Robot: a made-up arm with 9 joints. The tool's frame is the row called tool. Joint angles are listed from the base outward.
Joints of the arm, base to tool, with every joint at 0 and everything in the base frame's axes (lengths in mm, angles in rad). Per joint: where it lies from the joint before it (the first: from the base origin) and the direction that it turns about. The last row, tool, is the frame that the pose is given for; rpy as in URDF.
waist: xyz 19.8 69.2 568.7 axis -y
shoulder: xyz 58.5 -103.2 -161 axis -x
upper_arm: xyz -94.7 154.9 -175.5 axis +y
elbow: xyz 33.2 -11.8 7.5 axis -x
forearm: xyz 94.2 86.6 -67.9 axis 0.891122 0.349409 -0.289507
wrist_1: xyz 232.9 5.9 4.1 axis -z
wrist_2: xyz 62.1 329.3 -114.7 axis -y
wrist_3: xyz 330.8 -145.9 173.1 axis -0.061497 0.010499 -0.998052
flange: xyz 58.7 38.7 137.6 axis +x
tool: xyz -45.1 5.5 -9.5 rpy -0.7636 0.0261 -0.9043
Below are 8 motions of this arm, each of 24 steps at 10 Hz.
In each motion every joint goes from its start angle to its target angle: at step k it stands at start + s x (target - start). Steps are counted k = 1, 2, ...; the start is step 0. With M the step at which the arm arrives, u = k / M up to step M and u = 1 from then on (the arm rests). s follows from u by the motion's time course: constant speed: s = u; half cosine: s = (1 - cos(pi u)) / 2; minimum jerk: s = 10 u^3 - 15 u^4 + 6 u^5.
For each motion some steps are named. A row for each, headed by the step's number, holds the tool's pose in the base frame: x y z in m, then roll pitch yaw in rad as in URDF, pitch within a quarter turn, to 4 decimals.
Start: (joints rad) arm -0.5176 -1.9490 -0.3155 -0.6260 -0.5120 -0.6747 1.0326 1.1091 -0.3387
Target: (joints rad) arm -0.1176 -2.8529 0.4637 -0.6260 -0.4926 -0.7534 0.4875 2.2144 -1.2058
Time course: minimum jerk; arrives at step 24
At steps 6, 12, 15, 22, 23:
6: 0.0645 -0.4384 0.5940 -2.5556 0.8697 1.7018
12: 0.2292 -0.5053 0.4394 2.9034 0.4471 1.9762
15: 0.3392 -0.5111 0.4091 2.3232 0.4613 2.0936
22: 0.4550 -0.5206 0.4359 1.5206 0.6100 2.0169
23: 0.4566 -0.5209 0.4369 1.5062 0.6123 2.0130

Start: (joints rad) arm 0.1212 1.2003 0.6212 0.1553 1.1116 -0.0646 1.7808 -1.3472 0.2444
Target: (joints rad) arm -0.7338 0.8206 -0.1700 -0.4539 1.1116 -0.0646 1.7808 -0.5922 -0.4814
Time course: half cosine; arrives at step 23
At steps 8, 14, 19, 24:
8: 0.1576 0.0026 0.1485 -1.7909 -1.0003 0.3951
14: 0.0236 0.0813 0.2333 -0.6812 -1.1820 -0.7382
19: -0.0399 0.1000 0.3203 -0.3151 -0.9257 -1.3169
24: -0.0531 0.1004 0.3465 -0.3129 -0.8409 -1.4068

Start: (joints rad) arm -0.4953 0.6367 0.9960 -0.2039 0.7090 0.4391 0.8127 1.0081 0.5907
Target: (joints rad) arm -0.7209 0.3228 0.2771 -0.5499 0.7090 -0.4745 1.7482 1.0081 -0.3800
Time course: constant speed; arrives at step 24
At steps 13, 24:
13: 0.1539 -0.0320 0.0948 -0.6400 -0.1071 -2.6736
24: -0.0882 0.0185 0.3557 -0.7990 0.3925 -2.7841

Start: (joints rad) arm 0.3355 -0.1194 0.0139 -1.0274 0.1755 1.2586 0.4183 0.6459 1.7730
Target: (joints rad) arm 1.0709 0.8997 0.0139 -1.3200 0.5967 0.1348 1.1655 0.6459 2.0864
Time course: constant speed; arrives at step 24
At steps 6, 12, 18, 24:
6: 0.7129 -0.1338 0.6347 2.7381 0.8113 -0.0726
12: 0.5893 -0.1318 0.8090 2.6512 0.2773 -0.2706
18: 0.4194 -0.1268 0.8832 2.7330 -0.2591 -0.4145
24: 0.2625 -0.1317 0.8571 2.9982 -0.7597 -0.6632

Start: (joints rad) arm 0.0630 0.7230 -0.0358 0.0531 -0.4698 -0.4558 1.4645 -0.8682 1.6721
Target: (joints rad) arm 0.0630 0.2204 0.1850 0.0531 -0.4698 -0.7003 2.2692 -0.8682 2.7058
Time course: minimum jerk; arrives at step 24
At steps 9, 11, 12, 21, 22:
9: -0.0189 0.1517 0.1155 -0.4239 0.7924 1.4006
11: -0.0351 0.1168 0.1313 -0.2406 0.7671 1.5963
12: -0.0416 0.0977 0.1362 -0.1562 0.7459 1.6952
21: -0.0531 -0.0112 0.1076 0.1489 0.5630 2.2096
22: -0.0529 -0.0130 0.1058 0.1517 0.5589 2.2194

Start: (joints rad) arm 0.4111 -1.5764 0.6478 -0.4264 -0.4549 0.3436 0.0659 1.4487 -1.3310
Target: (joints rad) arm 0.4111 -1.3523 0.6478 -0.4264 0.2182 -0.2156 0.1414 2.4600 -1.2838
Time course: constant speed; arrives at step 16
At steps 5, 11, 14, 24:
5: 0.6390 0.3889 0.9983 -2.3246 0.5593 -1.2927
11: 0.6388 0.4198 0.9385 -2.7063 0.5780 -1.4213
14: 0.6391 0.4257 0.9041 -2.9004 0.5701 -1.4818
24: 0.6394 0.4263 0.8793 -3.0291 0.5593 -1.5178

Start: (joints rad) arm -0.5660 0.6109 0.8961 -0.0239 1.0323 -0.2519 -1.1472 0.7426 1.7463
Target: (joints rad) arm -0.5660 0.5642 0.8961 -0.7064 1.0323 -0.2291 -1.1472 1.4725 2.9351
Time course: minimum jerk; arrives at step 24
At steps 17, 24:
17: -0.2367 0.1219 -0.7126 -0.6011 0.2595 2.4099
24: -0.1865 0.1443 -0.7075 -0.4734 0.3633 2.4374

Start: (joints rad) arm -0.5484 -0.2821 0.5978 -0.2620 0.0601 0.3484 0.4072 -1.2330 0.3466
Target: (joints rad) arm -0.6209 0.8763 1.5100 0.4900 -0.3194 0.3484 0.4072 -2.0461 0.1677
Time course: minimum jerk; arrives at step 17
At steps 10, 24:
10: -0.2471 0.0562 -0.4123 1.4656 1.1683 2.8400
24: -0.5287 -0.2717 -0.3067 1.6550 0.5223 -3.0269

